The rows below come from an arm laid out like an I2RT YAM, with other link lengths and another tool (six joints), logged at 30 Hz.
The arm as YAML. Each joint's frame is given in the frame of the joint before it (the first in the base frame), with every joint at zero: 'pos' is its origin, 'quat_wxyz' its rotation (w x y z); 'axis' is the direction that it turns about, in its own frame. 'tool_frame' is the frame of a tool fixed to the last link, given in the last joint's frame.
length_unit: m
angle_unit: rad
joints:
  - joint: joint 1
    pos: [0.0, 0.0, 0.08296]
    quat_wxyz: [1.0, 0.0, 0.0, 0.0]
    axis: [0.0, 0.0, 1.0]
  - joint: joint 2
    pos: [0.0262, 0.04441, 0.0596]
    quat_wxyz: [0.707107, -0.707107, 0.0, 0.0]
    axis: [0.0, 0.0, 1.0]
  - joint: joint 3
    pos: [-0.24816, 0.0, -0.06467]
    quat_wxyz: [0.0, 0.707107, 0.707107, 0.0]
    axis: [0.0, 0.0, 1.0]
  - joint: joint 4
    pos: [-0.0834, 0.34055, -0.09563]
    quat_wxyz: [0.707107, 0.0, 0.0, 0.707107]
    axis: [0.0, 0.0, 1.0]
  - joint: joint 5
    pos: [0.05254, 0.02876, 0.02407]
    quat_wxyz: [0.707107, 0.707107, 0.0, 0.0]
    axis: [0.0, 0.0, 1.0]
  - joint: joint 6
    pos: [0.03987, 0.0, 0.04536]
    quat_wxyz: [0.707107, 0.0, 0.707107, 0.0]
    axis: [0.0, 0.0, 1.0]
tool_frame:
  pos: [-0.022, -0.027, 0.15]
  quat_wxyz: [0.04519, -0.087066, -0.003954, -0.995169]
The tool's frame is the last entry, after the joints.
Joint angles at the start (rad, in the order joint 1, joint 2, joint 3, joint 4, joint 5, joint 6):
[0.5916 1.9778 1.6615 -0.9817 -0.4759 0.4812]
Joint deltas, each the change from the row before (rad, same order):
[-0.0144 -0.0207 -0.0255 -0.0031 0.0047 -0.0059]
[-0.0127 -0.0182 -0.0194 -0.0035 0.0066 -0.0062]
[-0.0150 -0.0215 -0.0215 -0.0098 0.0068 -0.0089]
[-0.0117 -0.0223 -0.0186 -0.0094 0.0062 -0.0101]
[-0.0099 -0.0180 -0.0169 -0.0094 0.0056 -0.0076]
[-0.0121 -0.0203 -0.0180 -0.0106 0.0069 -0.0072]
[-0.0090 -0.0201 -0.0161 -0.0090 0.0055 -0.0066]
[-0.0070 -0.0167 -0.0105 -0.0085 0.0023 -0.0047]
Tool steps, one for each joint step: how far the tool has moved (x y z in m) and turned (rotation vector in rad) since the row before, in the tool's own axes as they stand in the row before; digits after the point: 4 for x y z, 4 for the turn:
[-0.0009 -0.0080 -0.0041 0.0092 -0.0040 0.0086]
[-0.0015 -0.0067 -0.0041 0.0087 -0.0064 0.0054]
[-0.0008 -0.0080 -0.0054 0.0115 -0.0036 0.0066]
[-0.0001 -0.0059 -0.0059 0.0082 -0.0046 0.0012]
[0.0006 -0.0058 -0.0043 0.0092 -0.0012 0.0031]
[0.0001 -0.0066 -0.0051 0.0107 -0.0028 0.0052]
[0.0008 -0.0048 -0.0050 0.0074 -0.0030 0.0022]
[0.0005 -0.0029 -0.0049 0.0033 -0.0026 0.0019]

